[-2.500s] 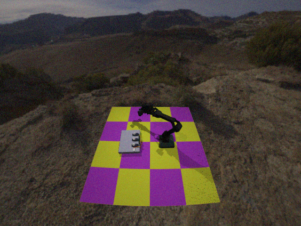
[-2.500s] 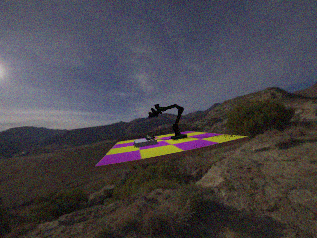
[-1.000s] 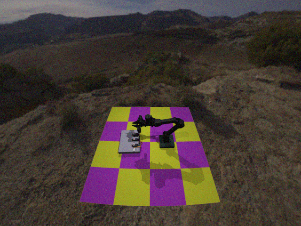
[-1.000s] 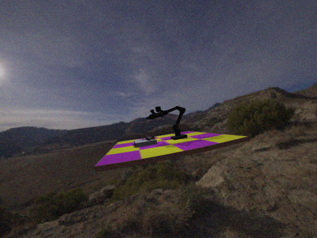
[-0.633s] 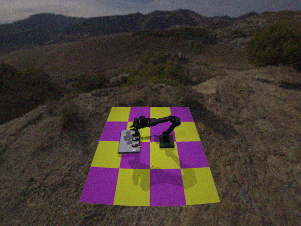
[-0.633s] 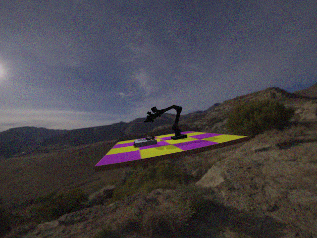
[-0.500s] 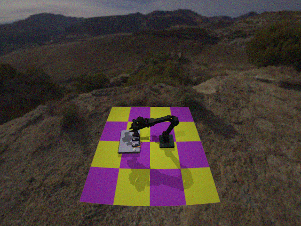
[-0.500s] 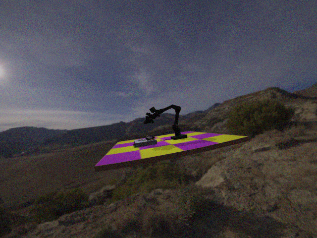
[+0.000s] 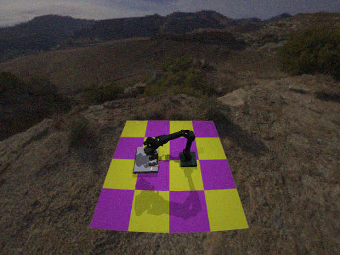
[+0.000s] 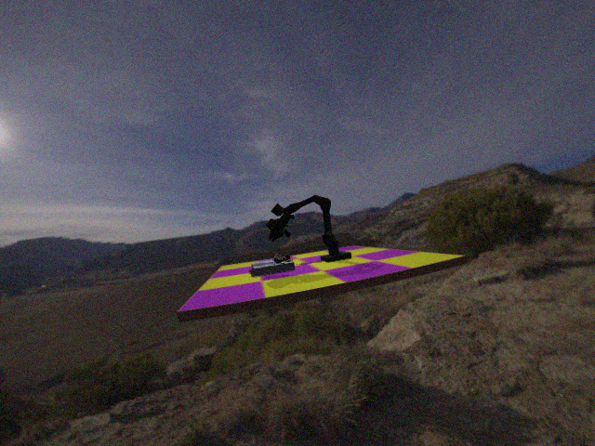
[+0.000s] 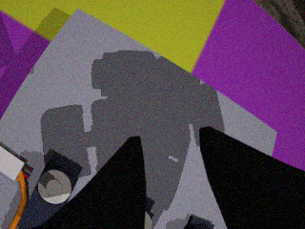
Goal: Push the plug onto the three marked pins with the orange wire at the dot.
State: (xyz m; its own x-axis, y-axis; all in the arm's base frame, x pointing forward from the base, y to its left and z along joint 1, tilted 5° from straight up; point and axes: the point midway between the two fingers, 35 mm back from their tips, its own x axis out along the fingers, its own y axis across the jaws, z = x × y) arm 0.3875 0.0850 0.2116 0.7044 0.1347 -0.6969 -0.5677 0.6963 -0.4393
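Now: the yellow band 12 cm below my gripper tip, 11 cm to the right of it and 9 cm behind it. Round my gripper tip: grey printed holder 17 cm below, 6 cm ahead, 3 cm to the right.
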